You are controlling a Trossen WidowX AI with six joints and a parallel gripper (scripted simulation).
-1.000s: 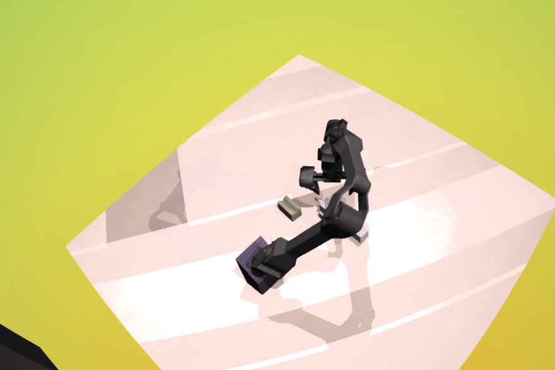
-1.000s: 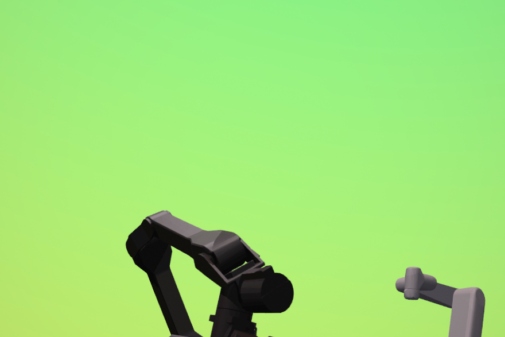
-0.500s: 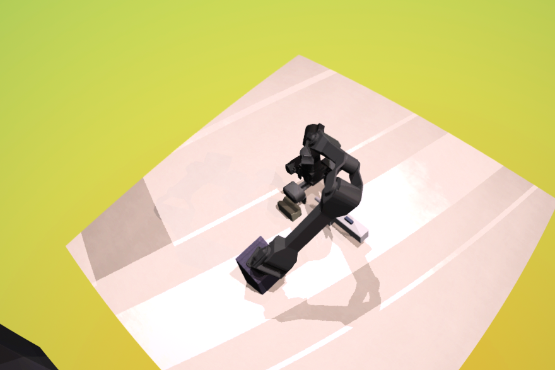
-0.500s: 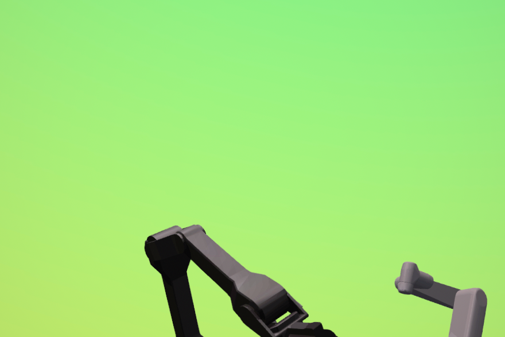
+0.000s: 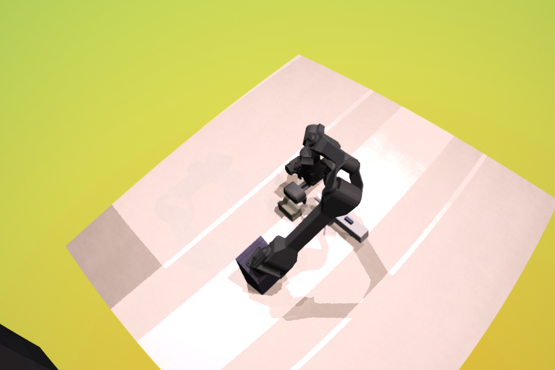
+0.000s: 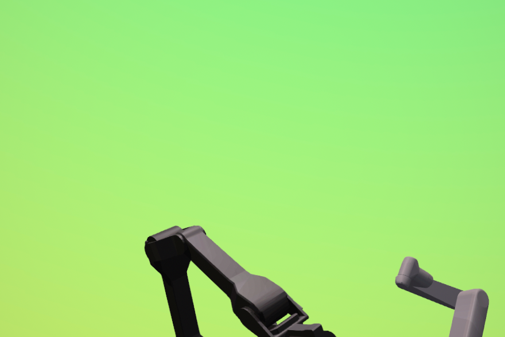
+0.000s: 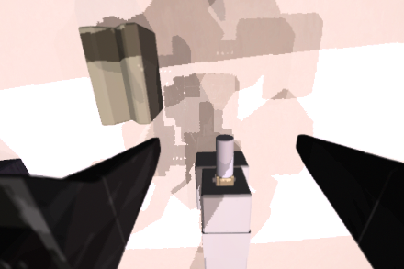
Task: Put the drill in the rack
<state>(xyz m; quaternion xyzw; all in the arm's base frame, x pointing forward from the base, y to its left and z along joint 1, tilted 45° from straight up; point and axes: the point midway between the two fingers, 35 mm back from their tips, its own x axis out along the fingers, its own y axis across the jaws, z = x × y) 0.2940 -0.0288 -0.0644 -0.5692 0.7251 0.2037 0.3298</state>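
The drill is 20 mm behind my gripper tip, 60 mm to the right of it and 10 mm below it. From my gripper tip the other things lie so: grey block: 30 mm behind, 120 mm to the right, 10 mm below; dark blue key: 40 mm behind, 150 mm to the right, 10 mm below.
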